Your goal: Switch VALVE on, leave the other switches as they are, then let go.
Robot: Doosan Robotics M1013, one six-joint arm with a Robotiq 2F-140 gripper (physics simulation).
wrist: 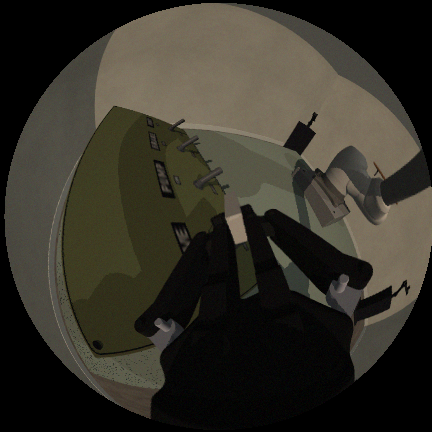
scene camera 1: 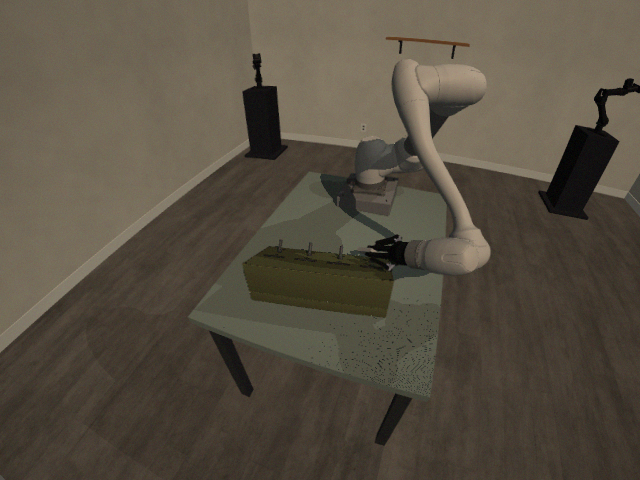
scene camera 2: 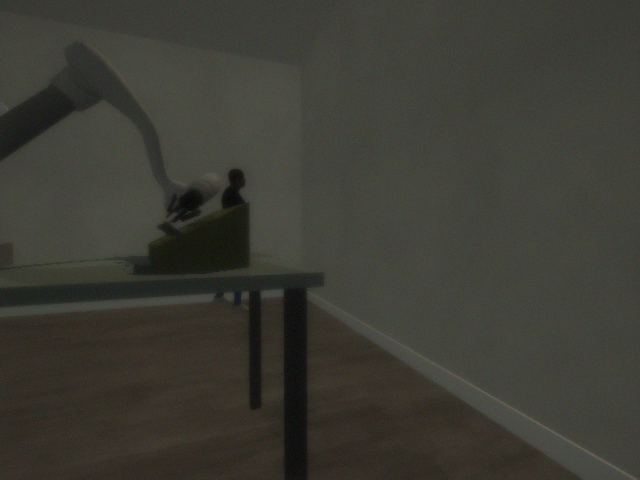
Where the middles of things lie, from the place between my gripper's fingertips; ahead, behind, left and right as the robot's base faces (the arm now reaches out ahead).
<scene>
Now: the sloped switch panel (scene camera 1: 351, 284) 100 mm ahead of my hand, 120 mm to the right of it and 50 mm below it.
</scene>
